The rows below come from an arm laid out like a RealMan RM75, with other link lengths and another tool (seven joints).
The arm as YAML. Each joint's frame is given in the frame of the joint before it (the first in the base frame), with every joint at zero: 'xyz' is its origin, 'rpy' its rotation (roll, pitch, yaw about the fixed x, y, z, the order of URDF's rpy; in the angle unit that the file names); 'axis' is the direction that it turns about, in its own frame. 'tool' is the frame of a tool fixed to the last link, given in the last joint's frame.
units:
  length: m
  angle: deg
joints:
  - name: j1
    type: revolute
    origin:
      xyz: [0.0, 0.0, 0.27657]
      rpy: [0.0, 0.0, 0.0]
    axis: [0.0, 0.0, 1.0]
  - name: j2
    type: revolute
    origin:
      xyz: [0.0, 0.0, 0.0]
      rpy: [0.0, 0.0, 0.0]
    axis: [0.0, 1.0, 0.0]
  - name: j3
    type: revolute
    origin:
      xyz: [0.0, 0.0, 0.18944]
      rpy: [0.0, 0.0, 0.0]
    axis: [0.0, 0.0, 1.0]
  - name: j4
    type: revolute
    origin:
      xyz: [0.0, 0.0, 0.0]
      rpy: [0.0, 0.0, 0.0]
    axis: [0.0, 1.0, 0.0]
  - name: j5
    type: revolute
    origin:
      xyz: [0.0, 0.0, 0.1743]
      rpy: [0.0, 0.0, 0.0]
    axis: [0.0, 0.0, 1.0]
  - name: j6
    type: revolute
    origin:
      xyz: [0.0, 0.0, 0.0]
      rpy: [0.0, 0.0, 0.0]
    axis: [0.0, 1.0, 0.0]
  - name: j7
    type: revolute
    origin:
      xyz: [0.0, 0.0, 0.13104]
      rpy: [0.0, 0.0, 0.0]
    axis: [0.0, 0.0, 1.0]
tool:
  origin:
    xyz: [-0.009, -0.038, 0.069]
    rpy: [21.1, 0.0, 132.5]
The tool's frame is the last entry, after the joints.
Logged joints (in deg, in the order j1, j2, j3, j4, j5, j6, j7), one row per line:
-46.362 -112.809 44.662 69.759 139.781 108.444 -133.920
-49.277 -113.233 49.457 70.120 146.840 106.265 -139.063
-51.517 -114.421 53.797 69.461 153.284 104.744 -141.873
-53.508 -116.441 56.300 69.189 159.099 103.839 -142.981
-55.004 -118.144 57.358 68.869 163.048 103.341 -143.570
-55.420 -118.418 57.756 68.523 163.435 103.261 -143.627
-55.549 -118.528 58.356 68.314 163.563 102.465 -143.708
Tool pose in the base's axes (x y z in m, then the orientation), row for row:
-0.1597 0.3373 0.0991 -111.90 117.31 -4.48
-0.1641 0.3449 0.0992 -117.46 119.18 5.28
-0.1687 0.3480 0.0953 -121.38 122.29 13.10
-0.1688 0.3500 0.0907 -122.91 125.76 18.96
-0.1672 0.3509 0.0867 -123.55 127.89 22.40
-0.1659 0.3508 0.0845 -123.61 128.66 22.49
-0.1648 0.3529 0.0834 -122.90 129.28 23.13
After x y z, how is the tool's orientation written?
As a rotation vector, in degrees.
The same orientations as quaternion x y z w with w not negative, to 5 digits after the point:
-0.68164 0.71459 -0.02729 0.15486
-0.69737 0.70759 0.03135 0.10958
-0.70105 0.70630 0.07566 0.06280
-0.69467 0.71078 0.10716 0.02734
-0.68933 0.71355 0.12498 0.00675
-0.68737 0.71545 0.12506 0.00149
-0.68328 0.71875 0.12859 0.00115

